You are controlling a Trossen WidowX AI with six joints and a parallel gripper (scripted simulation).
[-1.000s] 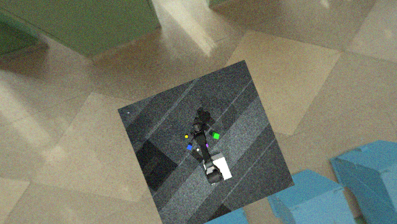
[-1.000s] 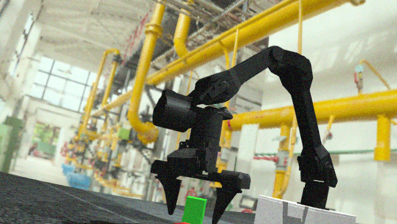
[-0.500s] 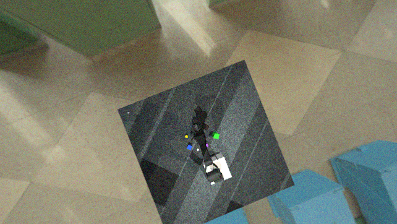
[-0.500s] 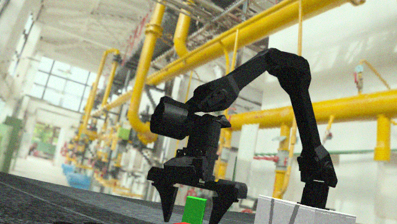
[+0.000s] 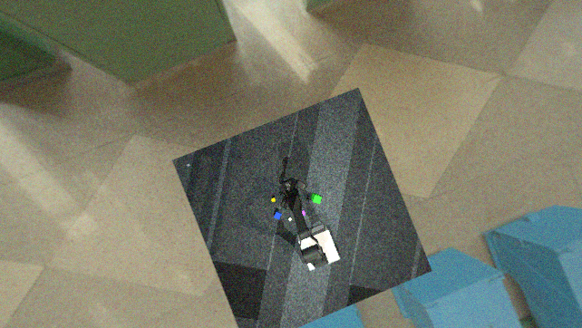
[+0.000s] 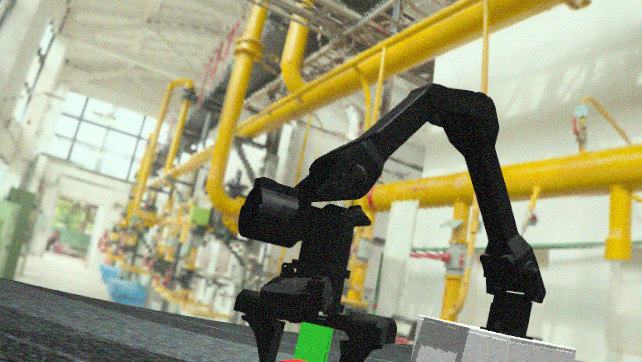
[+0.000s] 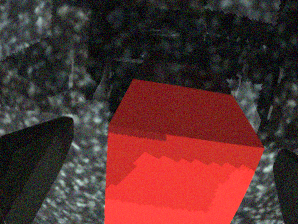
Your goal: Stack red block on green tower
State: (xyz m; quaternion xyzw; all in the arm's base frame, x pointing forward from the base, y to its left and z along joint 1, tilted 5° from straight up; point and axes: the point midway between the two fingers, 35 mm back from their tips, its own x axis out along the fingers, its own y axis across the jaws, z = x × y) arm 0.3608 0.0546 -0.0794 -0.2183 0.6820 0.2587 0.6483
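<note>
Now: gripper tip 10 mm below the red block. Also, from my gripper tip: yellow block: 130 mm to the left, 10 mm behind; then purple block: 140 mm behind, 30 mm to the right; then blue block: 130 mm to the left, 110 mm behind.
</note>
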